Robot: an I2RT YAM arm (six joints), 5 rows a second.
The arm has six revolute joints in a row. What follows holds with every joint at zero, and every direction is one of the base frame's. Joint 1 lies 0.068 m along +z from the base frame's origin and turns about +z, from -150 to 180 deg. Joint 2 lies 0.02 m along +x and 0.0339 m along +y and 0.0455 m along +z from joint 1 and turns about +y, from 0 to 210 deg. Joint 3 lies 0.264 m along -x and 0.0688 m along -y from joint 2 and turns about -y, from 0 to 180 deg. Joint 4 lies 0.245 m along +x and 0.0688 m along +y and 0.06 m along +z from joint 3 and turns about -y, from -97 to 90 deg. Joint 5 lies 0.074 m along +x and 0.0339 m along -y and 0.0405 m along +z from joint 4 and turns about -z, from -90 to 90 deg. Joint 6 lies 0.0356 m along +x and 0.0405 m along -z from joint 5 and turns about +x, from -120 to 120 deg. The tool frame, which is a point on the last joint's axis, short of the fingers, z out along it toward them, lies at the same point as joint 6; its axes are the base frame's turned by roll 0, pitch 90 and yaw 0 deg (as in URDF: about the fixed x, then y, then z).
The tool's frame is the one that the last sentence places.
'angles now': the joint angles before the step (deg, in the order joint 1, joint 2, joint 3, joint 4, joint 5, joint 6). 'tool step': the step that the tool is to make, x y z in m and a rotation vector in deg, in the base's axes. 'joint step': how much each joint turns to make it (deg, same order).
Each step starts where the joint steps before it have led.
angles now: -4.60, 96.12, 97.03, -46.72, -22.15, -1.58
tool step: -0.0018, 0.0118, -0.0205, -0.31, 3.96, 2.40
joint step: 1.83, 0.07, -3.46, -0.73, 0.04, -0.86
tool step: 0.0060, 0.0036, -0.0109, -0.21, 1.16, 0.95
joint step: 0.60, 1.39, -0.59, 0.65, -0.02, -0.47
